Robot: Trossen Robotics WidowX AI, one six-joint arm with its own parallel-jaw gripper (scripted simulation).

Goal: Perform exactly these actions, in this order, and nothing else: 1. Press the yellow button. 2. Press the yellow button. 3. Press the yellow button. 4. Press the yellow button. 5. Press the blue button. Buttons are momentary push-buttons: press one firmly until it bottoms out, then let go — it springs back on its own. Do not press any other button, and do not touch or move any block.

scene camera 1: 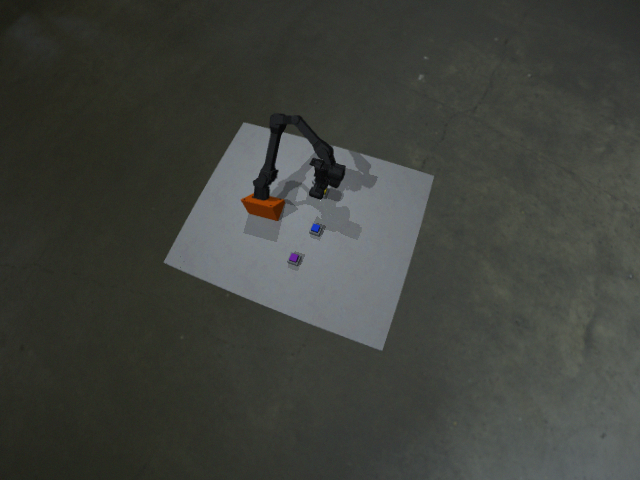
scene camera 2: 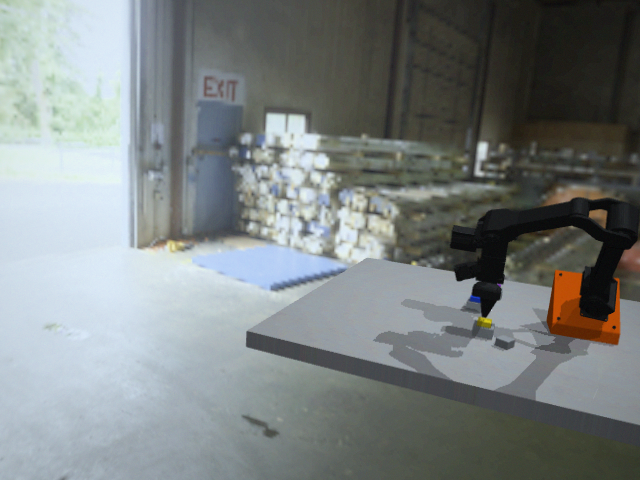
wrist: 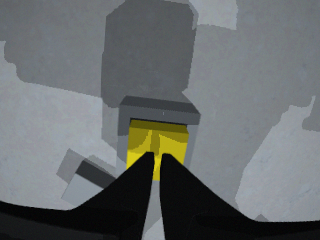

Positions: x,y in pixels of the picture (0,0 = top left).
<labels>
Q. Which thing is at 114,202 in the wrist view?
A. My gripper.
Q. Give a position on a yellow button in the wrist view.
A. At 144,136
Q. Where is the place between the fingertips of my gripper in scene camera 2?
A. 484,316
</labels>
